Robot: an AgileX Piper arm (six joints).
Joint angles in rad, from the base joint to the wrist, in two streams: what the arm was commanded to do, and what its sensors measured. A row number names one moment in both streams.
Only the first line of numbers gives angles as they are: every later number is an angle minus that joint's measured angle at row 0.
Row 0, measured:
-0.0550, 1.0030, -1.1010, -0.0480, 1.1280, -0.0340
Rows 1 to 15, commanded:
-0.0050, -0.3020, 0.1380, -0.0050, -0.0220, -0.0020
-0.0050, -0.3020, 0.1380, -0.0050, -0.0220, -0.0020
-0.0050, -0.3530, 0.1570, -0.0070, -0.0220, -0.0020
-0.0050, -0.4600, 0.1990, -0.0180, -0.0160, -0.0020
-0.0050, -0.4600, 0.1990, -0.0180, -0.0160, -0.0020
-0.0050, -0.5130, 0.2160, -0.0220, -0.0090, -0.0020
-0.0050, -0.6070, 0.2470, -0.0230, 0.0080, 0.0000
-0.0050, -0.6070, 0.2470, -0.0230, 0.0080, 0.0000
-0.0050, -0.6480, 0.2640, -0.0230, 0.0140, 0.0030
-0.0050, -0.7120, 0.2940, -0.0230, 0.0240, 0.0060
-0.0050, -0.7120, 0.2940, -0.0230, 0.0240, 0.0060
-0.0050, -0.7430, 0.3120, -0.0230, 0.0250, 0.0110
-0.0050, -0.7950, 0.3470, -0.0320, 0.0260, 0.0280
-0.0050, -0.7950, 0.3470, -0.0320, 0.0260, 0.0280
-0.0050, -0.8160, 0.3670, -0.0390, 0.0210, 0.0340
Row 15, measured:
0.0000, -0.7560, 0.3250, -0.0190, 0.0240, 0.0140
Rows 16 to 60, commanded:
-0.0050, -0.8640, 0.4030, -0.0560, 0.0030, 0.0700
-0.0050, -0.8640, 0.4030, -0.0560, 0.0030, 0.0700
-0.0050, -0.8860, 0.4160, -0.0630, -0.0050, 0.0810
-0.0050, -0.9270, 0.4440, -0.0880, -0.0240, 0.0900
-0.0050, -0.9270, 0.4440, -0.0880, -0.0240, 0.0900
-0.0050, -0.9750, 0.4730, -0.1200, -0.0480, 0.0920
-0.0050, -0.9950, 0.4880, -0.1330, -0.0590, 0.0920
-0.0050, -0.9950, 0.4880, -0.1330, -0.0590, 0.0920
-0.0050, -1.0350, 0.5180, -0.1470, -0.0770, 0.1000
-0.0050, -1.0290, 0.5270, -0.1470, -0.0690, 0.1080
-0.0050, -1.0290, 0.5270, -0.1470, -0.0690, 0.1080
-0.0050, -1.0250, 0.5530, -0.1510, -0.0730, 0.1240
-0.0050, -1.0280, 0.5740, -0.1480, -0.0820, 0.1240
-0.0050, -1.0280, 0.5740, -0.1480, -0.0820, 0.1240
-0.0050, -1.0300, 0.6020, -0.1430, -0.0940, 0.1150
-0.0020, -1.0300, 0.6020, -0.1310, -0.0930, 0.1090
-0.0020, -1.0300, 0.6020, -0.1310, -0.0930, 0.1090
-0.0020, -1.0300, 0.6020, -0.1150, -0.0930, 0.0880
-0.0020, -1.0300, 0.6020, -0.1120, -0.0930, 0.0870
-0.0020, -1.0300, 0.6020, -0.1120, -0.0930, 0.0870
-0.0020, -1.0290, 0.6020, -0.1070, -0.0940, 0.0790
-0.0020, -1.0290, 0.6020, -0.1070, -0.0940, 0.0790
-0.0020, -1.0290, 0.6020, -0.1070, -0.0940, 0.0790
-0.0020, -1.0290, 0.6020, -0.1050, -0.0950, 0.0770
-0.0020, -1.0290, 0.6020, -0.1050, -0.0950, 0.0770
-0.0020, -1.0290, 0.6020, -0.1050, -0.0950, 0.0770
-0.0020, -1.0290, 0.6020, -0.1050, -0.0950, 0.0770
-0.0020, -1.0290, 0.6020, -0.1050, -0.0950, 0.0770
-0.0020, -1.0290, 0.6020, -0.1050, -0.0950, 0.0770
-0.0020, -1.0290, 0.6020, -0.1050, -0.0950, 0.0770
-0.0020, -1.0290, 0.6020, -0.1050, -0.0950, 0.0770
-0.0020, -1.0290, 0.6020, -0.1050, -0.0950, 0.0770
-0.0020, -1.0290, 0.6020, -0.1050, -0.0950, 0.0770
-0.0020, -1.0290, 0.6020, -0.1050, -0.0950, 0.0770
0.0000, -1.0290, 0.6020, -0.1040, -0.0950, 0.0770
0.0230, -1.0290, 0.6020, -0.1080, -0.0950, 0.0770
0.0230, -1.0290, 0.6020, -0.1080, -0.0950, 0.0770
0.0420, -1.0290, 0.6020, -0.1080, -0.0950, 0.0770
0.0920, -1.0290, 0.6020, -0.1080, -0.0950, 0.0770
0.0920, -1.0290, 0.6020, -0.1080, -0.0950, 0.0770
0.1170, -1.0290, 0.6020, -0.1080, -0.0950, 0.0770
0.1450, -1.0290, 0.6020, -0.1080, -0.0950, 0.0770
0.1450, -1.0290, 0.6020, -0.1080, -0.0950, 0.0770
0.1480, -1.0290, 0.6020, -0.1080, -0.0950, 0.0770
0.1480, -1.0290, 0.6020, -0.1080, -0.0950, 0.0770
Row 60, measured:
0.1240, -1.0080, 0.5990, -0.1060, -0.0780, 0.0840
